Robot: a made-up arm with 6 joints. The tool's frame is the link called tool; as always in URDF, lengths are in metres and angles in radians. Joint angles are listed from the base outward.
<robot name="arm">
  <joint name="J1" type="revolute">
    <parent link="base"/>
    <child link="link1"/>
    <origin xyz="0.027 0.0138 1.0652"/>
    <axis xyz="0 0 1"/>
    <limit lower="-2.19" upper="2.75"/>
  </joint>
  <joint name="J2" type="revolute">
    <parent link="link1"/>
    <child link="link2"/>
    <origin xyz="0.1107 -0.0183 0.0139"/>
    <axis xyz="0 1 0"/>
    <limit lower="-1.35" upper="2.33"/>
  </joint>
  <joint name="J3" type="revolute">
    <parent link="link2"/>
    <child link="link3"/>
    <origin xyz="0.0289 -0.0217 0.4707"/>
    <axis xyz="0 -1 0"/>
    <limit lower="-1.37" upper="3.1"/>
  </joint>
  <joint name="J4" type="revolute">
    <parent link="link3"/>
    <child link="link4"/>
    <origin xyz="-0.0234 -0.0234 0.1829"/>
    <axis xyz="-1 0 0"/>
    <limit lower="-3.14" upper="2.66"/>
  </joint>
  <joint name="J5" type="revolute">
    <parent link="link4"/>
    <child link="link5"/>
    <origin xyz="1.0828 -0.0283 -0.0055"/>
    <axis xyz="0 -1 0"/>
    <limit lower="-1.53" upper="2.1"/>
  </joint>
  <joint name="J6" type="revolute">
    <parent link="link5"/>
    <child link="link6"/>
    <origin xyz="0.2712 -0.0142 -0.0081"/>
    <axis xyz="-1 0 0"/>
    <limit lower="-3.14" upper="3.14"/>
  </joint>
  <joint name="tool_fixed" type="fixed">
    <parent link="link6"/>
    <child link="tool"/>
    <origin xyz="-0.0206 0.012 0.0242" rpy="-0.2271 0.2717 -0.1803"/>
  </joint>
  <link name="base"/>
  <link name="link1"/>
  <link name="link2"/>
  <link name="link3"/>
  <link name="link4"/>
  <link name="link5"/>
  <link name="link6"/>
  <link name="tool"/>
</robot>
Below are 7 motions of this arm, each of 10 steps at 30 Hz.
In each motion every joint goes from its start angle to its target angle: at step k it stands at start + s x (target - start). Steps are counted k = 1, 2, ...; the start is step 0. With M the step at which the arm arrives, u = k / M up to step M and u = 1 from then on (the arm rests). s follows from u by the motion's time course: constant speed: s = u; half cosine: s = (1 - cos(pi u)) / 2; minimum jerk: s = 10 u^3 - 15 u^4 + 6 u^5.
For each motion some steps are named. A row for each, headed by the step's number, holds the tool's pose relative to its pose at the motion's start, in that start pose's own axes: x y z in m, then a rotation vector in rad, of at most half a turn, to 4 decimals.
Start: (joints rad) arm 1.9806 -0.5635 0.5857 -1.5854 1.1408 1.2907
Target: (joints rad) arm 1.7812 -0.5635 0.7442 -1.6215 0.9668 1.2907
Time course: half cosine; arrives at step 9
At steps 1, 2, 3, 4, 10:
1: -0.0017 -0.0001 0.0067 0.0021 -0.0055 0.0040
2: -0.0072 -0.0002 0.0261 0.0078 -0.0215 0.0158
3: -0.0168 -0.0005 0.0554 0.0159 -0.0464 0.0341
4: -0.0307 -0.0009 0.0906 0.0248 -0.0777 0.0571
10: -0.0988 -0.0023 0.2099 0.0459 -0.1955 0.1444

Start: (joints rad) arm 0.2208 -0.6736 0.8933 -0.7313 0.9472 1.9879
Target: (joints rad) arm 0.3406 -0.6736 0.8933 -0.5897 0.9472 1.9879
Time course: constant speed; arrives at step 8
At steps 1, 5, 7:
1: 0.0032 0.0013 -0.0033 -0.0009 -0.0020 -0.0016
5: 0.0155 0.0071 -0.0167 -0.0044 -0.0099 -0.0082
7: 0.0212 0.0103 -0.0235 -0.0062 -0.0139 -0.0115

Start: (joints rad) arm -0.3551 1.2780 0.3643 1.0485 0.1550 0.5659
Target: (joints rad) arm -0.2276 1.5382 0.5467 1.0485 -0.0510 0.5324
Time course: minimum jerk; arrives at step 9
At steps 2, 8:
2: 0.0052 0.0122 0.0158 -0.0089 0.0027 0.0141
8: 0.0443 0.1728 0.1949 -0.1271 0.0448 0.1717

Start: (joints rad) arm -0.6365 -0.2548 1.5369 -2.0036 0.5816 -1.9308
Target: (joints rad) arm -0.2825 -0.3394 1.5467 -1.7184 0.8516 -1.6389
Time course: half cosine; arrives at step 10
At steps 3, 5, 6, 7, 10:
3: 0.0154 0.0284 -0.0387 -0.0548 0.0156 0.0473
5: 0.0362 0.0774 -0.0927 -0.1332 0.0298 0.1217
6: 0.0461 0.1071 -0.1201 -0.1744 0.0330 0.1640
7: 0.0544 0.1361 -0.1440 -0.2114 0.0332 0.2038
10: 0.0650 0.1828 -0.1778 -0.2660 0.0284 0.2655

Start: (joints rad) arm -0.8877 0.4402 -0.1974 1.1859 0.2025 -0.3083
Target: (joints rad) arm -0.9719 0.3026 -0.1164 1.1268 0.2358 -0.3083
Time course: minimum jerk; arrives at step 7
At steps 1, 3, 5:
1: -0.0022 -0.0073 0.0003 0.0032 -0.0015 -0.0048
3: -0.0390 -0.1153 0.0031 0.0493 -0.0249 -0.0771
5: -0.1053 -0.2641 0.0014 0.1099 -0.0592 -0.1808

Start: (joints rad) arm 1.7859 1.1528 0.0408 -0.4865 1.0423 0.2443
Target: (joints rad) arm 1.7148 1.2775 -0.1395 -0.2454 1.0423 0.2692
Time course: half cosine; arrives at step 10
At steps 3, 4, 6, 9, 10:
3: -0.0107 -0.0169 -0.0773 -0.0652 0.0350 0.0184
4: -0.0205 -0.0289 -0.1291 -0.1081 0.0594 0.0326
6: -0.0502 -0.0566 -0.2419 -0.1992 0.1157 0.0691
9: -0.0923 -0.0868 -0.3553 -0.2877 0.1767 0.1143
10: -0.0960 -0.0891 -0.3637 -0.2941 0.1814 0.1180

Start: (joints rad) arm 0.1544 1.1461 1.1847 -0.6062 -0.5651 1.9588
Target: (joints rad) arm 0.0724 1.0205 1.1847 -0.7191 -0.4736 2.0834
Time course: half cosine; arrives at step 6
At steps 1, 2, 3, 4, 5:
1: -0.0061 -0.0141 -0.0100 0.0018 0.0056 -0.0158
2: -0.0238 -0.0523 -0.0374 0.0065 0.0214 -0.0588
3: -0.0502 -0.1037 -0.0747 0.0119 0.0444 -0.1173
4: -0.0792 -0.1541 -0.1117 0.0163 0.0689 -0.1752
5: -0.1020 -0.1902 -0.1386 0.0189 0.0877 -0.2172

